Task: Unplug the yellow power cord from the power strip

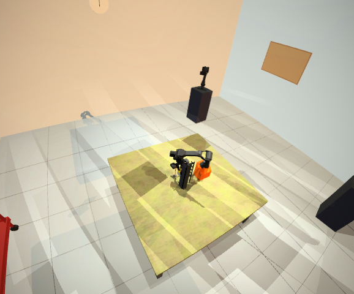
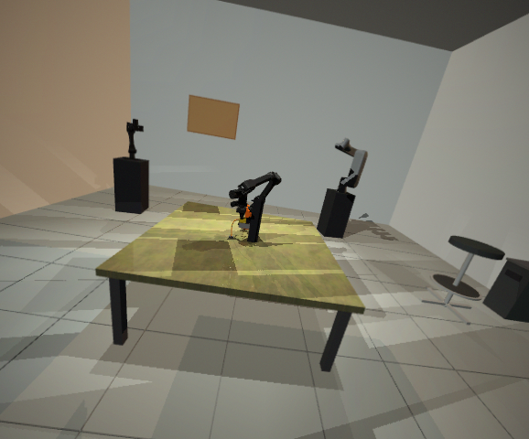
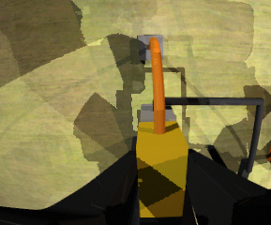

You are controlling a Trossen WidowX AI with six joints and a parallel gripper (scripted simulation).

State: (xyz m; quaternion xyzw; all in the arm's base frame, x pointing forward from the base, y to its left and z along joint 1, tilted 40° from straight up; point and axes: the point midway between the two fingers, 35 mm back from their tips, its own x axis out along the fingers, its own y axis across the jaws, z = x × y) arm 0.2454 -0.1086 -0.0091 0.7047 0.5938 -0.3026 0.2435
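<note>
The yellow plug is 30 mm to the left of my gripper tip.
</note>
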